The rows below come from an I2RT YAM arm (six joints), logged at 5 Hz.
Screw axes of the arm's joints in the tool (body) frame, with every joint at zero. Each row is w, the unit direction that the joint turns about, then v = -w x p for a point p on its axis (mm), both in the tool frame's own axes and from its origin. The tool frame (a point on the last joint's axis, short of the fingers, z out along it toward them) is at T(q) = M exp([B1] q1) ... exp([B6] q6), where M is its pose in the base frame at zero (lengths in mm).
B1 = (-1, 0, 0, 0, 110.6, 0)
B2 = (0, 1, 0, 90.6, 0, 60)
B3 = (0, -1, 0, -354.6, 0, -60)
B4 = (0, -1, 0, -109.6, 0, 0)
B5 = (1, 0, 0, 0, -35.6, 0)
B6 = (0, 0, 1, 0, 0, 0)
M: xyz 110.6 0 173.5 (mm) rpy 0 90 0 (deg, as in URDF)
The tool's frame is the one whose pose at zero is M.
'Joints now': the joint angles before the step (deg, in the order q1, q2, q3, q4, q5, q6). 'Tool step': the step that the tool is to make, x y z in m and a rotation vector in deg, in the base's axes. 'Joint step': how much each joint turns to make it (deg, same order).
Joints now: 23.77, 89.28, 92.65, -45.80, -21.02, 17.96
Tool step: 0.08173, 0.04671, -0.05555, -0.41, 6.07, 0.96
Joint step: 1.20, 20.58, 12.77, 2.78, -1.33, 1.81
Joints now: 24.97, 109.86, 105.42, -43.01, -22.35, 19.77
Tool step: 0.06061, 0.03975, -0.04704, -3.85, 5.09, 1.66
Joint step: 1.24, 21.17, 23.51, -9.05, 0.72, -1.22
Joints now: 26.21, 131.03, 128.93, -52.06, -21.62, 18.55
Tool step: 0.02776, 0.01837, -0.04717, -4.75, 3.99, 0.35
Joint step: 0.59, 14.66, 16.94, -8.40, 2.20, -1.21
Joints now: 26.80, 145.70, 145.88, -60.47, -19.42, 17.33
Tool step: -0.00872, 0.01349, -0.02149, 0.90, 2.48, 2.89
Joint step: 1.57, -0.97, -6.52, 3.68, -2.34, -0.24
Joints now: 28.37, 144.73, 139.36, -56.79, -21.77, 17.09
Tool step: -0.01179, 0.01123, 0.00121, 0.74, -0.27, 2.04
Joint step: 1.63, -2.31, -4.13, 2.37, -0.65, -0.13
